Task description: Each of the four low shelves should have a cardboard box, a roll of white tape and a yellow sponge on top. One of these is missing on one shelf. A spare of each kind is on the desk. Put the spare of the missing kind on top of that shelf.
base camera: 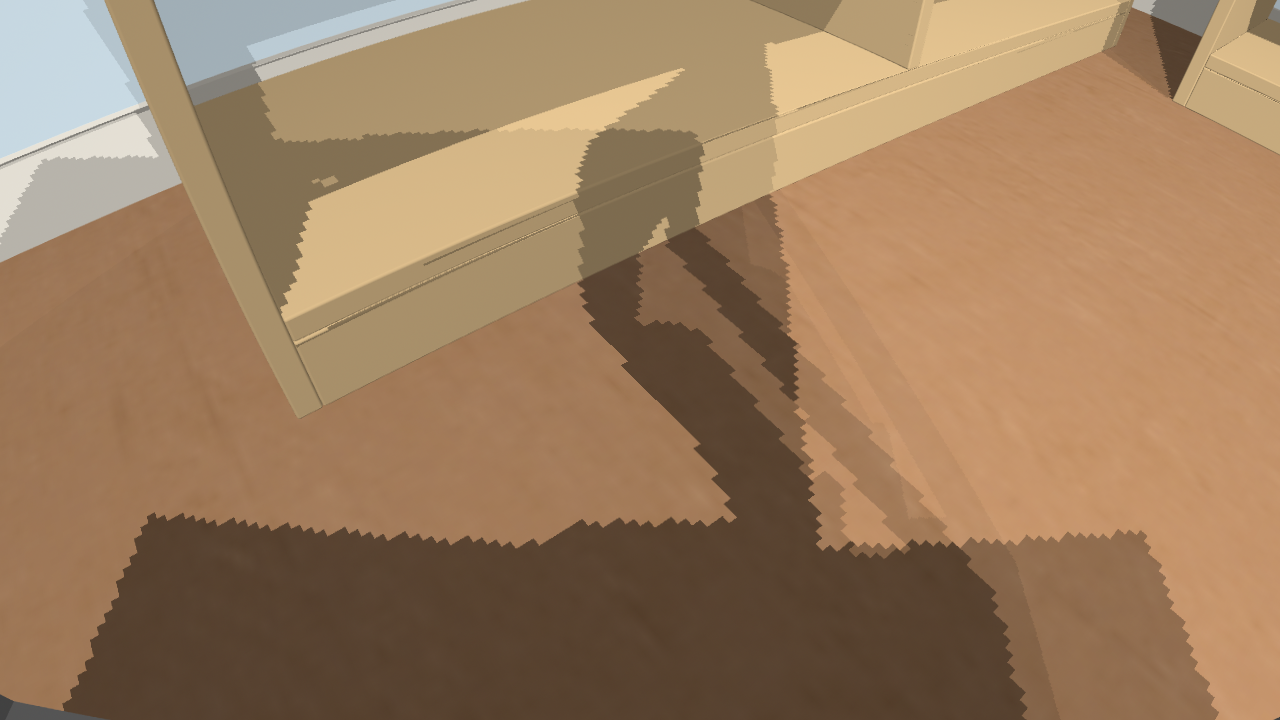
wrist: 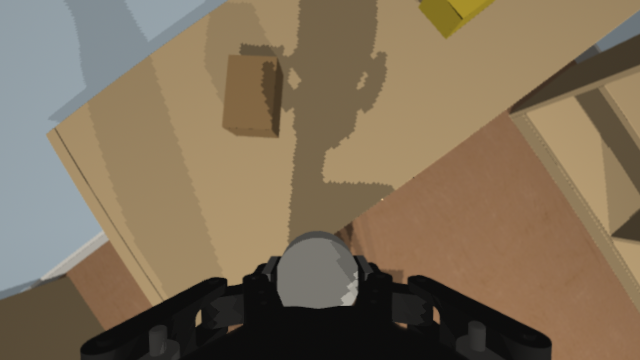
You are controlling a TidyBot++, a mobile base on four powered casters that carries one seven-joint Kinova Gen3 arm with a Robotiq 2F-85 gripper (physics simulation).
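Places are measured from the arm's base along level axes (x ahead, y left, z up), in millimetres.
Where they show: gripper, between the fingertips: (wrist: 317, 270).
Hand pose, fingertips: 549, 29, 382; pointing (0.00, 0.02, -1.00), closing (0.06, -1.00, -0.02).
After its pixels a point has its place, as x, y, z.
My gripper (wrist: 317, 270) @[549, 29, 382] is shut on a roll of white tape (wrist: 316, 275) @[554, 29, 405], whose round face looks grey in shadow in the wrist view. The gripper points down over the near part of a low shelf (wrist: 240, 200) @[580, 140, 214] (base camera: 402, 241) @[457, 152, -317]. On its top are a brown cardboard box (wrist: 250, 92) @[714, 120, 264], ahead and left of the gripper, and a yellow sponge (wrist: 452, 15) @[839, -131, 249], farther off at the upper right and partly cut off by the frame's edge. The shelf's top does not show in the base camera view, and the gripper is seen there as a shadow.
A second shelf (wrist: 550, 145) @[805, -832, -317] (base camera: 1244, 111) @[865, -778, -366] stands at the right. The first shelf's left side panel (base camera: 219, 232) @[377, 217, -247] reaches down to the wooden floor (base camera: 465, 429) @[371, 108, -396]. A blue-grey wall (wrist: 35, 60) @[744, 396, 277] is behind the first shelf. Shadows of the arm and base fall on the floor and shelf.
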